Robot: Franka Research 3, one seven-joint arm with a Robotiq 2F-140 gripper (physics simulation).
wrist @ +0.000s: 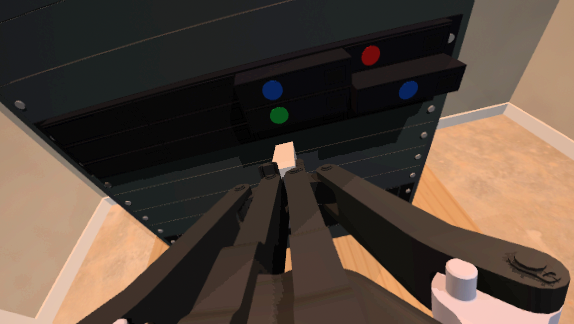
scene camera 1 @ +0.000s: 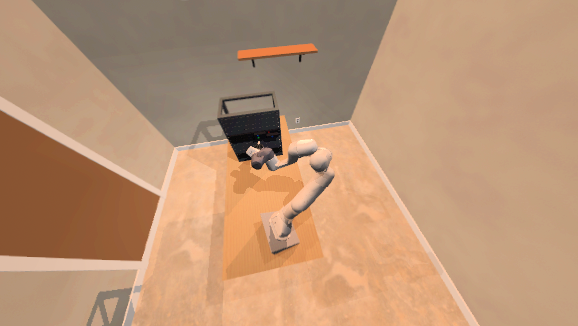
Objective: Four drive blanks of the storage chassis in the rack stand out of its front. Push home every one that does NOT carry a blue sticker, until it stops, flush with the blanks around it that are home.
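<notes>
The rack (scene camera 1: 250, 123) (wrist: 165, 55) holds the dark storage chassis (wrist: 145, 132). In the wrist view, a blank with a blue sticker (wrist: 310, 82) stands out near the middle. Directly below it, a blank with a green sticker (wrist: 315, 108) also stands out. At the right, another blue-sticker blank (wrist: 376, 95) stands out below a red-sticker blank (wrist: 400, 48), which sits back in the chassis front. My gripper (scene camera 1: 259, 145) (wrist: 287, 157) is shut and empty. Its pale tip appears just below the green-sticker blank in the wrist view; the remaining distance is unclear.
Panels with round screws (wrist: 424, 135) lie below the chassis in the rack. The arm (scene camera 1: 312, 192) reaches from its base (scene camera 1: 290, 245) on the wooden floor strip (scene camera 1: 240, 255). An orange shelf (scene camera 1: 277, 51) hangs on the wall above the rack.
</notes>
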